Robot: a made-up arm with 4 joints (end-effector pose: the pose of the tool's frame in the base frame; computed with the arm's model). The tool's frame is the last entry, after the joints.
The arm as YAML. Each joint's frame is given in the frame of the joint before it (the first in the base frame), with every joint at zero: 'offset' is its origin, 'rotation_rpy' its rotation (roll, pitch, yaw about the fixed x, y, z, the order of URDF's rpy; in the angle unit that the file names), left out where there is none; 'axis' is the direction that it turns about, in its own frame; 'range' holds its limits. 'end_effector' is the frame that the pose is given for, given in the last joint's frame.
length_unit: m
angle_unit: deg
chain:
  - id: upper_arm
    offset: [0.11, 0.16, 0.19]
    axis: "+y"
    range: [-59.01, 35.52]
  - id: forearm
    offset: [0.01, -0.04, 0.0]
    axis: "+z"
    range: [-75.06, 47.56]
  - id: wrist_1
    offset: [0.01, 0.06, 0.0]
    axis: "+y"
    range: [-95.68, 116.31]
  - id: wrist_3
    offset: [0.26, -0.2, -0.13]
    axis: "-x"
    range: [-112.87, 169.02]
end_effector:
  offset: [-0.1, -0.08, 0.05]
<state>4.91 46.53 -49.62 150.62</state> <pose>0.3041 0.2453 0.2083 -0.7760 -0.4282 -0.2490 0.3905</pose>
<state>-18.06 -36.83 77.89 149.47</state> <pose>0.0852 0.1349 -0.0119 -0.7316 0.3286 0.4008 0.4429</pose>
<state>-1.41 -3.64 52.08 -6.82</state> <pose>0.1475 -0.1073 0.0094 0.0680 0.4252 -0.0538 0.9009</pose>
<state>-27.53 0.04 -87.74 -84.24</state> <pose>0.2446 -0.0776 0.4313 0.3592 -0.6263 0.5667 0.3969</pose>
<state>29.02 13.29 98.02 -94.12</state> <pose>-0.0970 -0.1106 0.1577 0.2796 0.6755 -0.5859 0.3497</pose>
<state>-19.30 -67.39 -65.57 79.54</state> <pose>0.0269 -0.0263 0.2967 -0.5604 -0.1051 -0.7512 0.3325</pose>
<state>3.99 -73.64 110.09 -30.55</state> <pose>-0.1580 0.2121 0.1020 0.5768 0.5530 -0.5245 0.2940</pose>
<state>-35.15 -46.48 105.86 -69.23</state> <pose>-0.0705 0.1268 -0.0628 0.7318 0.3628 -0.4104 0.4055</pose>
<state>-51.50 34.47 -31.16 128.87</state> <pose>0.2374 0.1902 0.3470 -0.6696 -0.5353 -0.4431 0.2623</pose>
